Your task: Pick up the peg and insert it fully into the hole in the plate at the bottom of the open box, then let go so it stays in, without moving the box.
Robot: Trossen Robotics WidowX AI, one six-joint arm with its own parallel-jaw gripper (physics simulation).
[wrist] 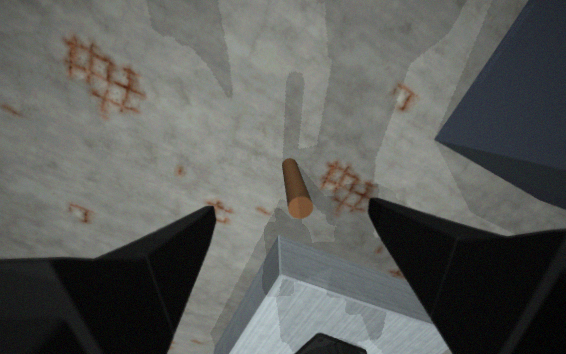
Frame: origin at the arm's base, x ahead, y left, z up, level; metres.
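Seen in the pictures: gripper, fingertip midpoint: [292, 209].
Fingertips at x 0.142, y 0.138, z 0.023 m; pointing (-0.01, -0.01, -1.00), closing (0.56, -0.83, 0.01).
Note:
Offsets run from my fingertips to a thing's top centre. "*": to the spot under its first point. Level surfaces: height alone.
The peg @(0.004 m ahead, 0.002 m right, 0.003 m up) [296, 185], a brown-orange cylinder with a lighter round end face, stands upright on the mottled grey surface near the middle of the wrist view. My gripper [292, 209] is open, with one black finger at the left and one at the right. In the view the peg's near end shows between the two fingertips, with wide space on both sides and no contact. The open box and the plate with its hole cannot be made out for certain. A dark blue body @(* 0.131 m ahead, 0.099 m right, 0.031 m down) [515, 105] at the right edge shows in part; I cannot tell whether it is the box.
A brushed silver metal block [345, 305] stands at the bottom of the view, close below the peg and partly behind the right finger. A black part [332, 345] shows over it at the bottom edge. Rust-red marks and shadows lie on the grey surface @(0.077 m down) [150, 140].

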